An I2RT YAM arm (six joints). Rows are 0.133 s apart.
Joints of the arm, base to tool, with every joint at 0 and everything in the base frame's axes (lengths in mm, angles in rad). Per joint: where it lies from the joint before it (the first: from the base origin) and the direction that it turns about. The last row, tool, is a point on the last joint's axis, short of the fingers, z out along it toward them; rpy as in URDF.
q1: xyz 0 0 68 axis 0 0 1
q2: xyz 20 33.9 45.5 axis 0 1 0
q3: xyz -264 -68.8 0 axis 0 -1 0
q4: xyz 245 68.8 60 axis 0 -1 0
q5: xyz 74 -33.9 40.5 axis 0 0 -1
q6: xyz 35.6 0 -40.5 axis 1 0 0
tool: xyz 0 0 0 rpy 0 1.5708 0
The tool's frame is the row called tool.
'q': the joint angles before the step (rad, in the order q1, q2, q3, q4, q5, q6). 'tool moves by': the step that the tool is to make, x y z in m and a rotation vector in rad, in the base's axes. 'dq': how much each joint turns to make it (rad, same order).
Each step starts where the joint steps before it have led.
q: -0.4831, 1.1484, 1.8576, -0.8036, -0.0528, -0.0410
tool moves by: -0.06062, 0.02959, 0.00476, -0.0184, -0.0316, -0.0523
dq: -0.0015, -0.1514, 0.0004, -0.1152, 0.0508, 0.0023
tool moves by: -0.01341, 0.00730, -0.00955, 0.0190, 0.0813, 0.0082
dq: -0.0001, -0.0305, 0.0034, -0.1149, -0.0062, -0.0218
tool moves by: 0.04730, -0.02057, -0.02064, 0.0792, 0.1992, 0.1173
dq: 0.0000, 0.1297, 0.0027, -0.0896, -0.1080, -0.0507
